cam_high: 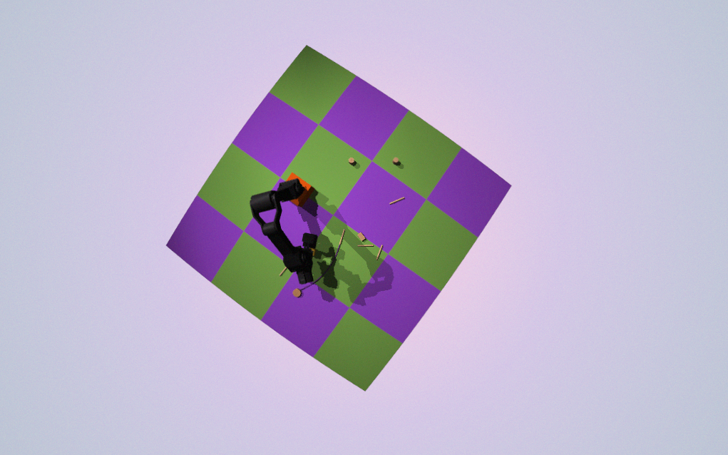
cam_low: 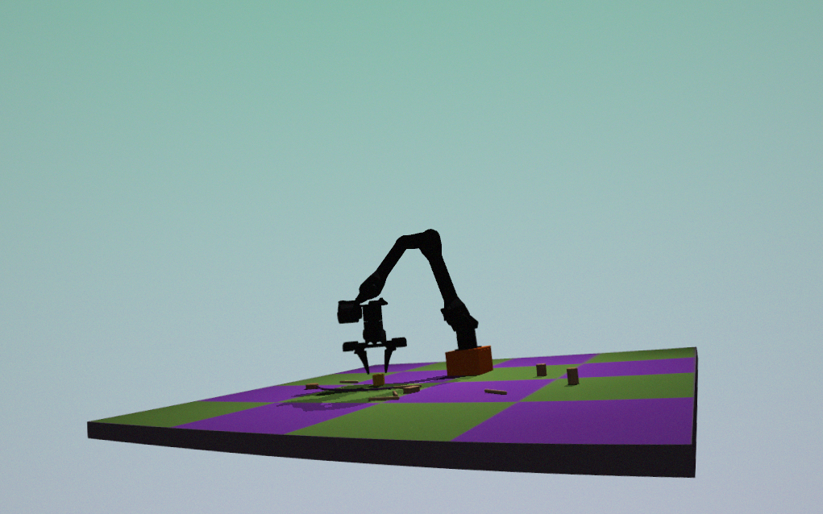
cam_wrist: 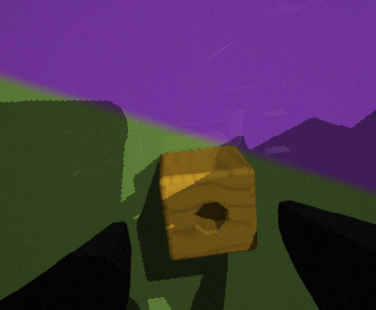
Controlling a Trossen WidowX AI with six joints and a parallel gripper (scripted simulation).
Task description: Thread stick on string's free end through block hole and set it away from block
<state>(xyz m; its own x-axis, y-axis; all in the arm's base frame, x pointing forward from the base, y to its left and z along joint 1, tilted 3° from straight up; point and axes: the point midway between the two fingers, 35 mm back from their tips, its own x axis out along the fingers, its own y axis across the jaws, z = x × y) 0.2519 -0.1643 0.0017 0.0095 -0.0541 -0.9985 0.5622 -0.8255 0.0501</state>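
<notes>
My gripper tip is now 140 mm to the right of the thin wooden stick, 60 mm short of it and 30 mm above it. Also, from my gripper tip: round wooden button 200 mm to the right, 90 mm ahead, 30 mm below; small wooden piece 220 mm to the left, 110 mm ahead, 30 mm below.
</notes>
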